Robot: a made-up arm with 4 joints.
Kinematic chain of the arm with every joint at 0, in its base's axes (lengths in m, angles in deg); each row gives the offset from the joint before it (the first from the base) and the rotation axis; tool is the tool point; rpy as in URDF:
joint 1: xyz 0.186 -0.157 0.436 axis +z
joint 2: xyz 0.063 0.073 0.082 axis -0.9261 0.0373 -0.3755
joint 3: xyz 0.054 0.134 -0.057 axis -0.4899 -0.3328 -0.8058
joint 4: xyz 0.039 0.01 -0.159 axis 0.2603 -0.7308 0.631
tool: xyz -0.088 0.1 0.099 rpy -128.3 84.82 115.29
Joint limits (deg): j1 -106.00..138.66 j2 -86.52..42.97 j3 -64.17..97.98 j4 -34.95..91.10
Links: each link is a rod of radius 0.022 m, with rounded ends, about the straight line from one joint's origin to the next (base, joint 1, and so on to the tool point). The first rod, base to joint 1, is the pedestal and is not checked.
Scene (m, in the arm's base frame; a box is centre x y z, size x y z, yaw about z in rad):
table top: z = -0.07
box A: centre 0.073 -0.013 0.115 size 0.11 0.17 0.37 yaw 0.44
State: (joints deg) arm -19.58 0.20 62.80 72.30
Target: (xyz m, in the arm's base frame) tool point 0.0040 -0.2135 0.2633
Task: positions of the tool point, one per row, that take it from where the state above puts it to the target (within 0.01 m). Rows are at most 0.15 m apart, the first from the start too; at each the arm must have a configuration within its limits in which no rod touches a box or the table.
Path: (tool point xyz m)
1: 0.2525 0.0766 0.2989
2: 0.1817 0.1366 0.3605
3: 0.0922 0.1493 0.4343
4: 0.0100 0.1121 0.5108
5: -0.0425 0.0365 0.5815
6: -0.0857 0.0013 0.5252
7: -0.1116 -0.0479 0.4657
8: -0.1150 -0.1033 0.4061
9: -0.0943 -0.1554 0.3500
10: -0.0522 -0.1946 0.3011
11: 0.0040 -0.2135 0.2633

